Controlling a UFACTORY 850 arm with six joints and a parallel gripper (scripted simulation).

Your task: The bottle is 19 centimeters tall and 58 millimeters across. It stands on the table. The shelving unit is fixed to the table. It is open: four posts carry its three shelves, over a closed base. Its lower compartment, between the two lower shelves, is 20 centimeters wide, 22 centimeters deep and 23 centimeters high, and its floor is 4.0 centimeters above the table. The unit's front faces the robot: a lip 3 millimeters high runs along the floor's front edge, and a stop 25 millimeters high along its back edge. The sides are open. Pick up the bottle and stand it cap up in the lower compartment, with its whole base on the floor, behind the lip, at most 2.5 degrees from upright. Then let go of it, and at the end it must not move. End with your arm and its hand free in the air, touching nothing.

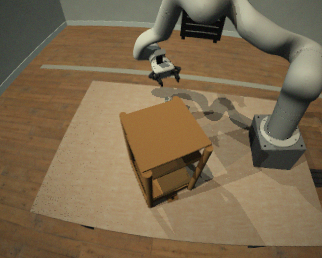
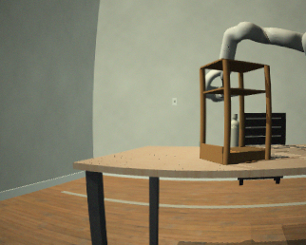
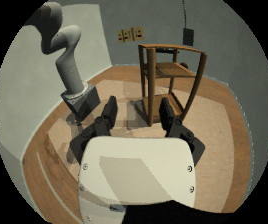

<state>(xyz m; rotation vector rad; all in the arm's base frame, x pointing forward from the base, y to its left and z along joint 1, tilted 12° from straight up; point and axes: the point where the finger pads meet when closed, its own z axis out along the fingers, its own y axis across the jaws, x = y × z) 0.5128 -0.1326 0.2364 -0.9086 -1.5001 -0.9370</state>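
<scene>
Now: hand 190 mm above the grey bottle. Also, from my hand: wooden shelving unit (320 mm to the left, 120 mm below).
</scene>
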